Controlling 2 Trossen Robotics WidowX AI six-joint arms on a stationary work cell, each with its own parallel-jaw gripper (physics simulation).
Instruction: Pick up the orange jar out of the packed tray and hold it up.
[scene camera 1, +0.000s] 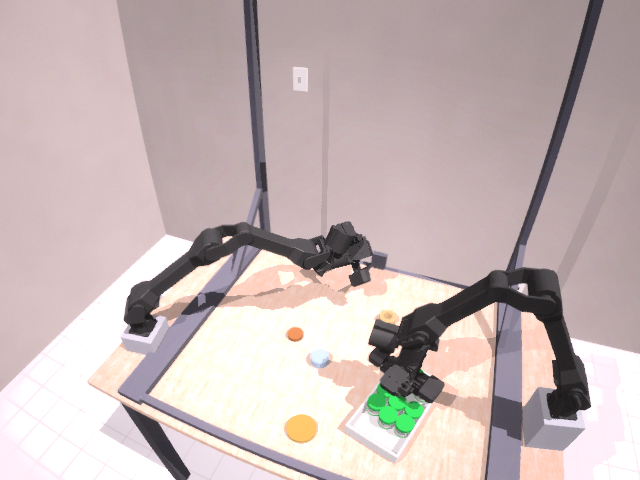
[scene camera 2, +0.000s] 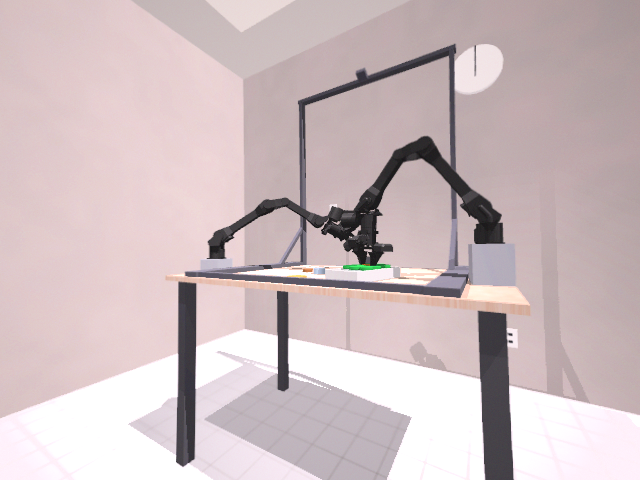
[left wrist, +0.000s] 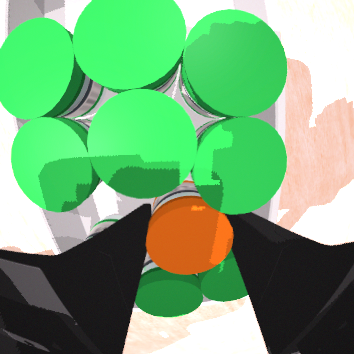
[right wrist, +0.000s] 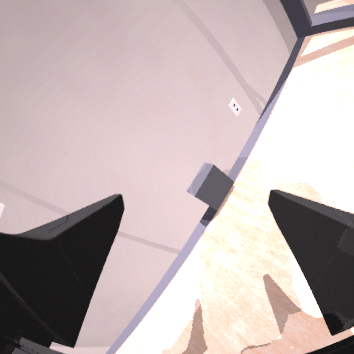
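Seen in the pictures: left gripper, between the fingertips: (left wrist: 187, 209); right gripper, between the fingertips: (right wrist: 196, 199); left arm's base, origin of its link: (scene camera 1: 561, 406) (scene camera 2: 489, 243); right arm's base, origin of its link: (scene camera 1: 143, 326) (scene camera 2: 216, 258).
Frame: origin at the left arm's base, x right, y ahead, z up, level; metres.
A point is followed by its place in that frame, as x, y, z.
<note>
The orange jar (left wrist: 190, 240) @(0.051, 0.373, -0.071) stands among several green-lidded jars (scene camera 1: 387, 415) @(-0.042, 0.398, -0.071) (left wrist: 142, 142) @(0.001, 0.379, -0.071) in the white tray (scene camera 1: 369, 444) @(-0.109, 0.428, -0.099) (scene camera 2: 356, 275) @(-0.137, 0.365, -0.091). In the left wrist view its orange lid fills the gap between the fingers and the jar looks tilted. Whether its base touches the tray is hidden. My left gripper (left wrist: 187, 209) @(0.047, 0.376, -0.092) (scene camera 2: 369, 262) @(0.047, 0.376, -0.092) is shut on the orange jar, low over the tray, with a finger against each side of the lid. Its body hides the orange jar in scene camera 1. My right gripper (right wrist: 196, 199) @(0.445, 0.524, 0.021) is open and empty, held above the back of the table, away from the tray.
A flat orange disc (scene camera 1: 301, 428) @(-0.101, 0.590, -0.105) lies left of the tray. A small red-orange disc (scene camera 1: 295, 333) @(0.180, 0.682, -0.105) and a light blue object (scene camera 1: 319, 358) @(0.102, 0.593, -0.093) lie near the middle. A tan ring (scene camera 1: 395, 318) @(0.289, 0.407, -0.092) lies behind the left gripper. Dark frame rails border the table.
</note>
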